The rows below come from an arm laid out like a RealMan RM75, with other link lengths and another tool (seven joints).
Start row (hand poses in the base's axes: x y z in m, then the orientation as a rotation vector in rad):
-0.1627, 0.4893, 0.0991, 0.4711, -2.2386, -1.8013
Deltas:
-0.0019, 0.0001, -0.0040, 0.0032, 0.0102, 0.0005
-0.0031, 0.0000, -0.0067, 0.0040, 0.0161, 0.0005
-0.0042, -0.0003, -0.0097, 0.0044, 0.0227, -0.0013
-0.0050, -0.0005, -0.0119, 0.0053, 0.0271, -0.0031
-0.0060, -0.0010, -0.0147, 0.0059, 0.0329, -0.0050
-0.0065, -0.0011, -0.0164, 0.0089, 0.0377, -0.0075
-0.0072, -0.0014, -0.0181, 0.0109, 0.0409, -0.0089
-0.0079, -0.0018, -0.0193, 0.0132, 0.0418, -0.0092
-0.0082, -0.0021, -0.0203, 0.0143, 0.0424, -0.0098
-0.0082, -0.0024, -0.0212, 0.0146, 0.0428, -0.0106
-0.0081, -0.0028, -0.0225, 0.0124, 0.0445, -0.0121
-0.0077, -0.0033, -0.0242, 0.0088, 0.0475, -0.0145
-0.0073, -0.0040, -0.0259, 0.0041, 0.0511, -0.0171
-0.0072, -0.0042, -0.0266, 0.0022, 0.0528, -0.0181
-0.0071, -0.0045, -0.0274, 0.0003, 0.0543, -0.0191
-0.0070, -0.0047, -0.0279, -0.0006, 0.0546, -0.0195
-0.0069, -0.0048, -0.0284, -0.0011, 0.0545, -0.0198
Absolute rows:
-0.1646, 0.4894, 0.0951, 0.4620, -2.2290, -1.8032
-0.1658, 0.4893, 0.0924, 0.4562, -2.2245, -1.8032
-0.1669, 0.4890, 0.0894, 0.4479, -2.2209, -1.8035
-0.1677, 0.4888, 0.0872, 0.4418, -2.2184, -1.8047
-0.1687, 0.4883, 0.0844, 0.4342, -2.2152, -1.8053
-0.1692, 0.4882, 0.0827, 0.4274, -2.2112, -1.8093
-0.1699, 0.4879, 0.0810, 0.4231, -2.2083, -1.8117
-0.1706, 0.4875, 0.0798, 0.4223, -2.2060, -1.8145
-0.1709, 0.4872, 0.0788, 0.4213, -2.2051, -1.8160
-0.1709, 0.4869, 0.0779, 0.4202, -2.2051, -1.8166
-0.1708, 0.4865, 0.0766, 0.4165, -2.2066, -1.8144
-0.1704, 0.4860, 0.0749, 0.4104, -2.2090, -1.8107
-0.1700, 0.4853, 0.0732, 0.4032, -2.2119, -1.8057
-0.1699, 0.4851, 0.0725, 0.4002, -2.2129, -1.8036
-0.1698, 0.4848, 0.0717, 0.3973, -2.2140, -1.8016
-0.1697, 0.4846, 0.0712, 0.3964, -2.2147, -1.8006
-0.1696, 0.4845, 0.0707, 0.3961, -2.2154, -1.8002

